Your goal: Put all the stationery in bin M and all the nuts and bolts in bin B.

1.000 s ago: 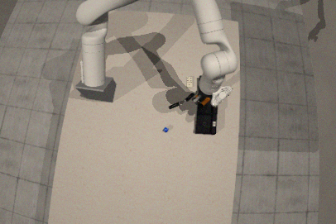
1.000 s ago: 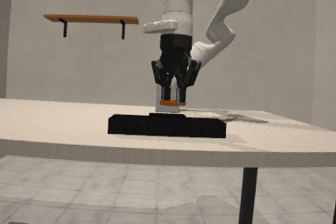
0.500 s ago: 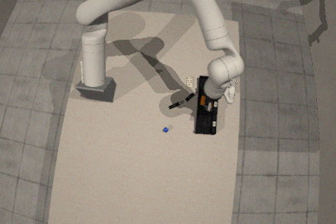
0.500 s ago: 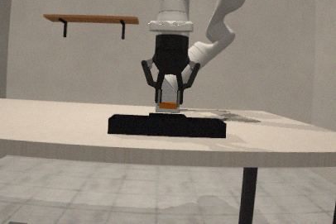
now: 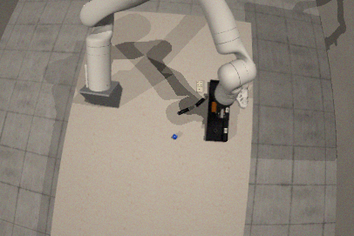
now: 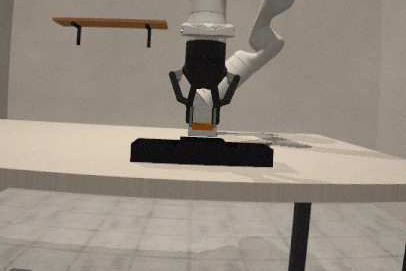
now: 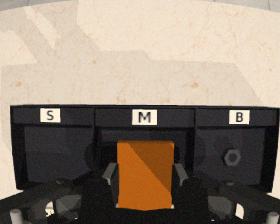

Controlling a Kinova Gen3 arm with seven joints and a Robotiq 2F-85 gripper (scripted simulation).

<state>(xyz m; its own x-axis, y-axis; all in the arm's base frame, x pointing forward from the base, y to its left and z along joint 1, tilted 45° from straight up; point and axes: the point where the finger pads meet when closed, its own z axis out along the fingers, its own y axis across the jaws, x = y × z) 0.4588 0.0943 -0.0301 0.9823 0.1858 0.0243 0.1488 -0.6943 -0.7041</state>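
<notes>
The black bin row lies 60 mm below my hand and 10 mm ahead of it. Also, from my hand: dark hex nut (80 mm to the right, 70 mm below, 10 mm ahead); then orange block (20 mm below); then small cream piece (90 mm to the left, 90 mm behind, 70 mm below).
</notes>
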